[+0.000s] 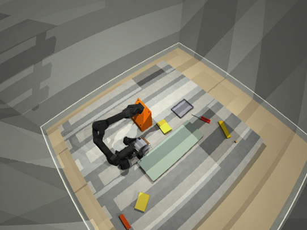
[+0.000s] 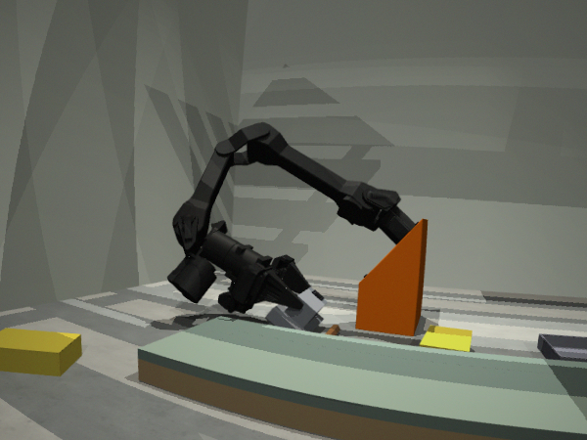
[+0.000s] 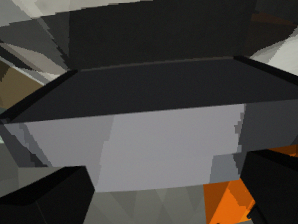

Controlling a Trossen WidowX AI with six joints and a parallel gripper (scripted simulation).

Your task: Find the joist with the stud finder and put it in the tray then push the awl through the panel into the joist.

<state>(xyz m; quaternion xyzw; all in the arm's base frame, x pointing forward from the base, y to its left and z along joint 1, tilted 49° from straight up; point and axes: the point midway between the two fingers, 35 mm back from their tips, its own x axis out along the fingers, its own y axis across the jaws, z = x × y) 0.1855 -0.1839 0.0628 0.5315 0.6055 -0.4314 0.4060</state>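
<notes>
My gripper tip is 10 mm past the stud finder and 10 mm above it. From my gripper tip the other things lie so: awl (50 mm below, 40 mm to the left, 30 mm ahead); yellow bar (600 mm to the left, 340 mm ahead, 50 mm below); dark-rimmed tray (470 mm to the left, 50 mm below, 40 mm behind).
</notes>
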